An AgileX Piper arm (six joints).
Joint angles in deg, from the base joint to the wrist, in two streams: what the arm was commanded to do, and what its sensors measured. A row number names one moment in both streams.
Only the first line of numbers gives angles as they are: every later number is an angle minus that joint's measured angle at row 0.
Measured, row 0:
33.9, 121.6, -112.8, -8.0, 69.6, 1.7
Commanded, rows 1 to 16:
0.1, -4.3, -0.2, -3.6, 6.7, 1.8
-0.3, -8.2, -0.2, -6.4, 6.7, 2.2
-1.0, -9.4, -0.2, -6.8, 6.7, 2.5
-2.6, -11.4, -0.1, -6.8, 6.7, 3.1
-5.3, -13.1, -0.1, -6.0, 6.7, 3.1
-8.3, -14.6, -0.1, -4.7, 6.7, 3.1
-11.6, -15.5, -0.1, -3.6, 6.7, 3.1
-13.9, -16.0, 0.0, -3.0, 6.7, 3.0
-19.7, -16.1, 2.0, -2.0, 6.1, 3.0
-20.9, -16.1, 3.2, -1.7, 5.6, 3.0
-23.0, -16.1, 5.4, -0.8, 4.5, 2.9
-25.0, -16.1, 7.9, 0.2, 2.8, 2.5
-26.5, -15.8, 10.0, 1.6, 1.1, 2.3
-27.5, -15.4, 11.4, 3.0, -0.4, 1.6
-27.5, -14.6, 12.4, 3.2, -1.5, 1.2
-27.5, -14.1, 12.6, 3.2, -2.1, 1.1
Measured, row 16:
-27.3, -15.3, 11.5, 2.1, -0.3, 1.9
